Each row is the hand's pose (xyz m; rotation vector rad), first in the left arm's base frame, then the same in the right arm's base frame.
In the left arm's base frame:
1: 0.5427 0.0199 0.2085 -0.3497 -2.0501 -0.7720
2: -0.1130 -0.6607 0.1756 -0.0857 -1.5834 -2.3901
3: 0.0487 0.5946 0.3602 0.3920 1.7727 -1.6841
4: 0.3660 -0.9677 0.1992 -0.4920 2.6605 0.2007
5: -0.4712 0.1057 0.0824 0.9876 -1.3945 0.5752
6: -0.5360 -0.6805 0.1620 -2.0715 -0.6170 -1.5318
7: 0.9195 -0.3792 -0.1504 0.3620 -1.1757 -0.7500
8: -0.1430 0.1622 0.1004 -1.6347 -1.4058 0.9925
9: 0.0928 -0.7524 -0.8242 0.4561 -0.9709 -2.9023
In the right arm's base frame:
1: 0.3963 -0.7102 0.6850 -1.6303 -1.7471 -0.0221
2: -0.3328 -0.5591 1.2680 1.2763 2.3385 1.4409
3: 0.3329 -0.0385 0.3079 -0.2155 -0.9095 2.9870
4: -0.0814 -1.0056 1.5164 -0.2463 -2.7517 1.1768
5: -0.3786 -0.0454 0.5909 -0.1295 -0.8332 0.3868
6: -0.6521 -0.2821 1.2965 2.4574 0.3768 0.7795
7: 0.3123 -1.3489 0.8078 -0.9659 -1.1085 -0.7143
8: -0.1120 -0.2388 0.5383 -2.1237 -0.0087 1.5253
9: -0.8173 -1.3272 0.7930 0.5011 2.0289 1.9143

